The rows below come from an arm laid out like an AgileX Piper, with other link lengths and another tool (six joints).
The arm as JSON. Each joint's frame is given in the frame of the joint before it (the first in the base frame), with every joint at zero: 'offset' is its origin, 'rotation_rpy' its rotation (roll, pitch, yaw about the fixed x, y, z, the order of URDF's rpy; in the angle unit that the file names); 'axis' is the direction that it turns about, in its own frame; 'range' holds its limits. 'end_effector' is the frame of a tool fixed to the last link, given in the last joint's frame.
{
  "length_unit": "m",
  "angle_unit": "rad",
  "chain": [
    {
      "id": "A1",
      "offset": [
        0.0,
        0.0,
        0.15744
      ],
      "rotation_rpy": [
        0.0,
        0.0,
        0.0
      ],
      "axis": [
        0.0,
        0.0,
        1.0
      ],
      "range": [
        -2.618,
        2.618
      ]
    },
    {
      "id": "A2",
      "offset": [
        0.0,
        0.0,
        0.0
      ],
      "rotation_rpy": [
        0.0,
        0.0,
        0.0
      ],
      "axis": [
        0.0,
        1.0,
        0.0
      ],
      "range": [
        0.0,
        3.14
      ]
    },
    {
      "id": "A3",
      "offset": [
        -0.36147,
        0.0,
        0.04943
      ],
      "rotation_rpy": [
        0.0,
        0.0,
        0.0
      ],
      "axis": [
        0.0,
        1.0,
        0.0
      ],
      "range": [
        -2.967,
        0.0
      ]
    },
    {
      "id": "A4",
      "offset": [
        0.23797,
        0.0,
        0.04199
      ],
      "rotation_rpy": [
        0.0,
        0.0,
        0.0
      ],
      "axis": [
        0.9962,
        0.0,
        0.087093
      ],
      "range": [
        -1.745,
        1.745
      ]
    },
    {
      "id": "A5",
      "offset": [
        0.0,
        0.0,
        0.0
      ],
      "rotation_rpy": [
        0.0,
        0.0,
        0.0
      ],
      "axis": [
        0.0,
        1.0,
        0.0
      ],
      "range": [
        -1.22,
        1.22
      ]
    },
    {
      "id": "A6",
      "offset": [
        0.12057,
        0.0,
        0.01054
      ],
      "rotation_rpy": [
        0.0,
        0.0,
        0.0
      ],
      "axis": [
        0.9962,
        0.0,
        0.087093
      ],
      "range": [
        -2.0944,
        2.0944
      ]
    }
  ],
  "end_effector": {
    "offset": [
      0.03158,
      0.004,
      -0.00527
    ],
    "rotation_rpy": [
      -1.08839,
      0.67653,
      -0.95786
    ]
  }
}
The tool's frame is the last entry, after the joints.
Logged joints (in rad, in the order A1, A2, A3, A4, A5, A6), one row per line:
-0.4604 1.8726 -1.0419 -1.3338 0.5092 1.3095
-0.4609 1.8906 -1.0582 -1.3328 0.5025 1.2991
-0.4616 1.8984 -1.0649 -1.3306 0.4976 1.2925
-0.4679 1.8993 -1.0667 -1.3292 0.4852 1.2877
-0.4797 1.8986 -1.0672 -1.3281 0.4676 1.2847
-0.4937 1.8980 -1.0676 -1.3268 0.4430 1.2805
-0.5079 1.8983 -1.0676 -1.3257 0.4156 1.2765
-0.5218 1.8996 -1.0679 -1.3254 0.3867 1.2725
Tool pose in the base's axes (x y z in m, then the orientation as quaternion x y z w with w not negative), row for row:
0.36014 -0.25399 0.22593 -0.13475 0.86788 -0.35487 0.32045
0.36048 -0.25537 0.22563 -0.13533 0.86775 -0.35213 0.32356
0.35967 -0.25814 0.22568 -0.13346 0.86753 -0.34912 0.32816
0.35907 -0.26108 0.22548 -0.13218 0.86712 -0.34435 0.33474
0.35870 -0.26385 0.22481 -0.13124 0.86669 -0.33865 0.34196
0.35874 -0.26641 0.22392 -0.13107 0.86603 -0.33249 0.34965
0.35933 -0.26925 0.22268 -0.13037 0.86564 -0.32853 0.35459
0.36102 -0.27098 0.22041 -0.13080 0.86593 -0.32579 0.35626
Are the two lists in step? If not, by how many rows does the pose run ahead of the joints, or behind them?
The pose runs 2 rows ahead of the joints: the pose in row i belongs to the joints in row i + 2.
